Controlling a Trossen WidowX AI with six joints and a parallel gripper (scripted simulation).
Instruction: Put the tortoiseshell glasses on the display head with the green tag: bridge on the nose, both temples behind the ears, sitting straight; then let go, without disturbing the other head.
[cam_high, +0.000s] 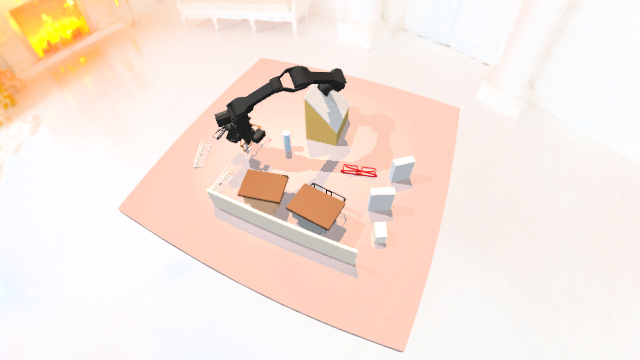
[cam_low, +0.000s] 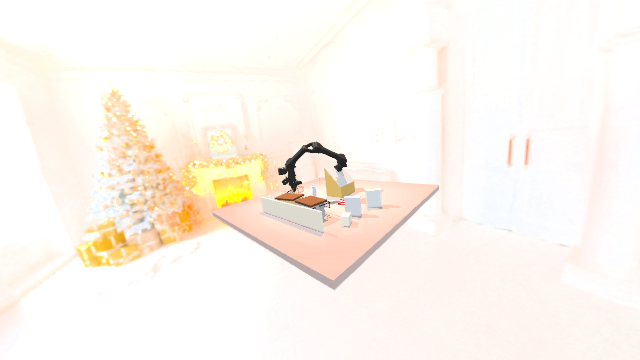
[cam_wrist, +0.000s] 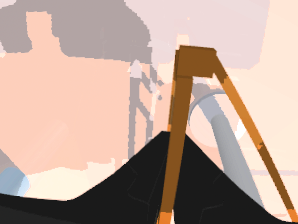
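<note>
The white post lies 4 cm below my gripper tip, 3 cm to the right of it and 2 cm behind it. Also, from my gripper tip: low white wall: 34 cm ahead, 26 cm to the left, 1 cm below; pale blue cylinder: 16 cm to the left, 7 cm behind, 1 cm below.
</note>
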